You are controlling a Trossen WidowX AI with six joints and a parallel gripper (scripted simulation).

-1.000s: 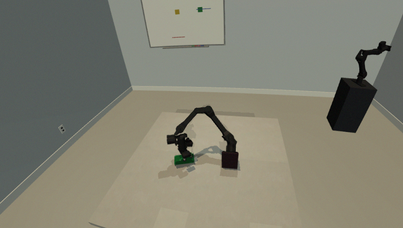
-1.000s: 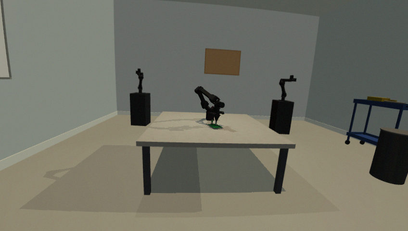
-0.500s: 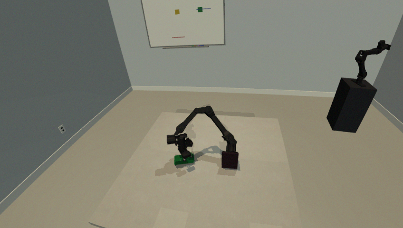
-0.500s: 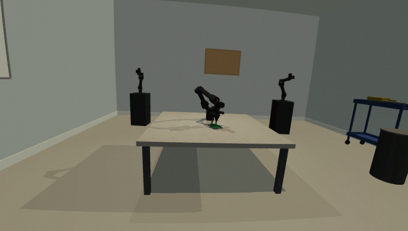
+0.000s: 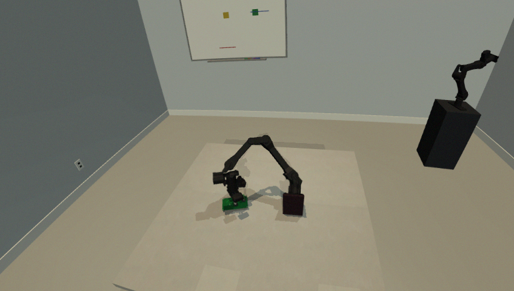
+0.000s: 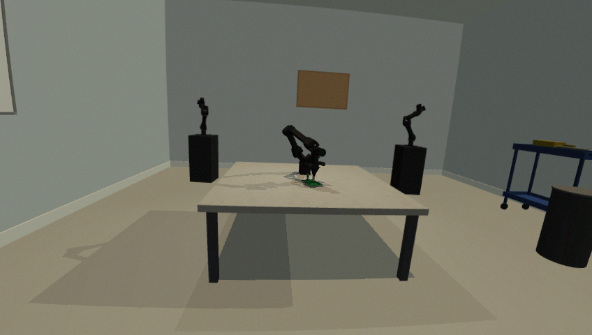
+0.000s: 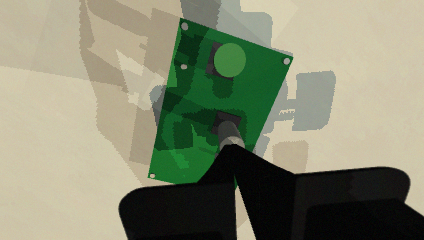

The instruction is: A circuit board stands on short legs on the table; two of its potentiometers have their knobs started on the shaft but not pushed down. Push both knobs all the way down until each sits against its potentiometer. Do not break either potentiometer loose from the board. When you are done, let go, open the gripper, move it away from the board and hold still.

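My gripper tip is now 20 mm above the white knob. Round my gripper tip: green knob: 40 mm behind, 40 mm to the right, 10 mm below.
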